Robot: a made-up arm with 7 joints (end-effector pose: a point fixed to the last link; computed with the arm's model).
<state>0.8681 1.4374 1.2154 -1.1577 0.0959 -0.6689 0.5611</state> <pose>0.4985 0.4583 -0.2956 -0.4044 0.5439 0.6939 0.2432</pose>
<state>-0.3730 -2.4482 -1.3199 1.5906 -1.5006 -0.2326 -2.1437</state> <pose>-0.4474 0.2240 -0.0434 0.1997 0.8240 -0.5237 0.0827</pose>
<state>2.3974 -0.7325 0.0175 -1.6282 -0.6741 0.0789 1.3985</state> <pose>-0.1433 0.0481 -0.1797 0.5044 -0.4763 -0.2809 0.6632</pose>
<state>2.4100 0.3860 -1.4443 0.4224 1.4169 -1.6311 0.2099</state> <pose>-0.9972 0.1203 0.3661 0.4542 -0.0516 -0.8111 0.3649</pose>
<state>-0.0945 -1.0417 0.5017 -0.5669 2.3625 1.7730 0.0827</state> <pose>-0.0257 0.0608 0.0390 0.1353 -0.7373 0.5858 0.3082</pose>
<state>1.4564 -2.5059 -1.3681 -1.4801 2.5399 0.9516 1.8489</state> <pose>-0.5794 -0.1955 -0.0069 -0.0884 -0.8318 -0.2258 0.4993</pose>
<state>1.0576 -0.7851 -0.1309 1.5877 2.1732 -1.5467 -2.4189</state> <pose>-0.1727 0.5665 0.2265 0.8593 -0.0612 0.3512 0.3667</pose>
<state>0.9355 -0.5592 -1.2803 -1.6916 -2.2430 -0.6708 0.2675</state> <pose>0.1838 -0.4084 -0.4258 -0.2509 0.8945 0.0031 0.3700</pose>
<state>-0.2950 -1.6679 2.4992 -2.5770 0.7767 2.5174 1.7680</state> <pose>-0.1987 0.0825 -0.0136 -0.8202 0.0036 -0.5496 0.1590</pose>
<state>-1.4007 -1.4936 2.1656 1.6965 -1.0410 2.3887 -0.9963</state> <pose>-0.1059 -0.1819 -0.0460 0.1816 -0.4061 -0.3841 0.8091</pose>
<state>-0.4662 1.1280 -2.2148 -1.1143 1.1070 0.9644 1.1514</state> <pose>0.3685 0.3327 -0.4910 0.7146 -0.0453 -0.2191 0.6628</pose>
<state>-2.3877 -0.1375 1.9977 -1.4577 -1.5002 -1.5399 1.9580</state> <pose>0.3089 -0.3542 0.2894 -0.0817 0.9914 0.0954 0.0367</pose>
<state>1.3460 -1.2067 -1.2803 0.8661 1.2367 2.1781 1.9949</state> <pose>-0.3382 0.0372 0.1193 0.0155 -0.4993 0.7998 0.3327</pose>
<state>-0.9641 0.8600 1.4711 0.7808 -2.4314 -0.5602 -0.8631</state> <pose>0.4754 0.4696 0.0622 0.6381 0.2441 0.6424 0.3473</pose>
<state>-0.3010 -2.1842 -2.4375 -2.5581 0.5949 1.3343 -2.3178</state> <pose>-0.2015 -0.3138 -0.0954 0.0399 -0.9619 0.2651 0.0532</pose>
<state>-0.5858 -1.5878 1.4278 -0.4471 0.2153 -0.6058 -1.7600</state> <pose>-0.6300 -0.1249 -0.1552 0.0031 -0.2613 -0.7765 0.5733</pose>
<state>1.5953 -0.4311 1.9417 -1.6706 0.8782 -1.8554 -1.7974</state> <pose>0.2253 -0.5502 -0.2311 -0.2310 0.3861 -0.1928 0.8720</pose>
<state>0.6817 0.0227 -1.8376 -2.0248 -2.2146 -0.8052 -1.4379</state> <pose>0.5192 -0.2342 -0.1270 -0.2262 -0.1171 0.1809 0.9499</pose>
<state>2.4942 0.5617 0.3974 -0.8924 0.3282 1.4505 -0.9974</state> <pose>-0.0236 0.1543 0.0983 0.2843 0.1323 0.8831 0.3489</pose>
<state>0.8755 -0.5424 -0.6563 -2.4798 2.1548 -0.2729 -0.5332</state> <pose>-0.9390 -0.0376 -0.3964 0.6069 0.7768 -0.1666 0.0214</pose>
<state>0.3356 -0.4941 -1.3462 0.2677 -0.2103 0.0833 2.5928</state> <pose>-0.3626 -0.5509 -0.2350 -0.0154 0.7037 -0.1560 0.6930</pose>
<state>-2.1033 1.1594 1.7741 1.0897 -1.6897 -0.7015 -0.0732</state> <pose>0.4040 0.0423 0.5479 0.1110 0.0702 0.6650 0.7352</pose>
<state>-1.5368 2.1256 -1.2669 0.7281 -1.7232 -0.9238 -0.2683</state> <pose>-0.1296 0.3705 0.0532 0.3462 -0.3654 -0.7176 0.4814</pose>
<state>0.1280 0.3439 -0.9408 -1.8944 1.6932 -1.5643 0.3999</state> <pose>-0.1201 -0.4327 -0.7274 0.0017 -0.8726 0.0987 0.4783</pose>
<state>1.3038 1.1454 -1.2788 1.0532 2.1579 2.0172 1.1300</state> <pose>-0.2215 0.0314 -0.5200 0.3491 -0.8620 -0.3676 0.0005</pose>
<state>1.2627 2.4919 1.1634 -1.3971 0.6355 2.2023 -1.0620</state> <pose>-0.1301 0.0848 -0.3108 0.2485 0.9163 -0.1995 0.2425</pose>
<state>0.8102 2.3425 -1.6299 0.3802 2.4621 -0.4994 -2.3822</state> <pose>-0.5785 -0.1147 -0.4929 -0.0718 0.0392 -0.5403 0.8375</pose>
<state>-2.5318 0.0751 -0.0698 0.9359 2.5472 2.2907 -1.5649</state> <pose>0.1484 -0.2025 0.4601 -0.2155 -0.6625 -0.0634 0.7146</pose>
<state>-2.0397 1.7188 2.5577 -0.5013 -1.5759 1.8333 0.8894</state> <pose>0.0947 0.4839 0.2102 0.8706 -0.4416 -0.2148 0.0309</pose>
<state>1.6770 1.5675 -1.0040 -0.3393 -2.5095 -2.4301 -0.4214</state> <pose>-0.6349 0.5571 -0.1722 -0.3246 -0.6389 -0.6687 0.1981</pose>
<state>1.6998 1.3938 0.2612 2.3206 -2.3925 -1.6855 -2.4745</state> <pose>0.0270 0.3874 -0.2767 -0.2261 -0.2805 0.7477 0.5577</pose>
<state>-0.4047 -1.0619 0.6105 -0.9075 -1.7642 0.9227 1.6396</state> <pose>0.2973 0.0332 0.0058 -0.5752 0.6262 0.1663 0.4994</pose>
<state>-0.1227 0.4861 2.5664 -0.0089 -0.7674 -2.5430 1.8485</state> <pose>0.1816 -0.1417 0.2958 -0.8563 -0.2418 0.2598 0.3752</pose>
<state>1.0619 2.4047 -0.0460 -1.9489 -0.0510 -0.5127 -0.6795</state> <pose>0.2215 -0.0486 0.0666 0.3789 -0.5473 0.6371 0.3885</pose>
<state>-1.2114 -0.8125 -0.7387 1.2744 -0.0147 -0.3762 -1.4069</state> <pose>0.7497 -0.5018 -0.3231 -0.5267 0.7926 0.0518 0.3028</pose>
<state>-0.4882 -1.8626 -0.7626 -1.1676 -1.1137 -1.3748 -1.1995</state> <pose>-0.4240 0.0202 -0.1637 -0.1053 -0.4909 -0.6796 0.5348</pose>
